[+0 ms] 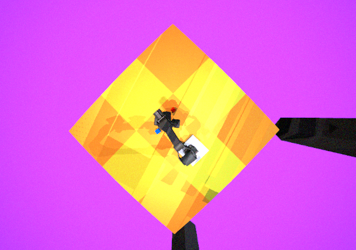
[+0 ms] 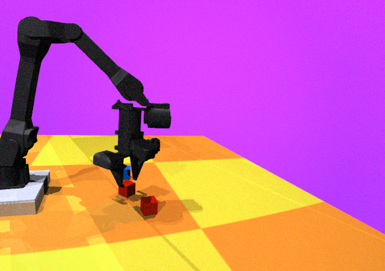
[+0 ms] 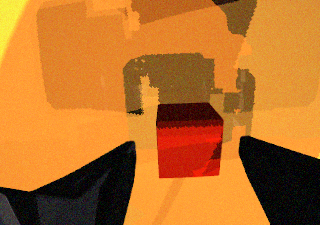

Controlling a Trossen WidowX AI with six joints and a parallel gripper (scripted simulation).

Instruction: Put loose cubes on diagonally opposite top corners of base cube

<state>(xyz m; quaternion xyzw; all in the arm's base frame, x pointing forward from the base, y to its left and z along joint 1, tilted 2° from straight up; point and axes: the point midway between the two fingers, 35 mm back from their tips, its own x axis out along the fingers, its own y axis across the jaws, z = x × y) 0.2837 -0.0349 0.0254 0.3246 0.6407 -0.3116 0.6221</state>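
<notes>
Right now the blue base cube is 10 mm ahead of my gripper tip, 110 mm to the left of it and 10 mm below it. The rest, counted from my gripper tip: red cube 30 mm ahead, 100 mm to the right, 20 mm below.
</notes>
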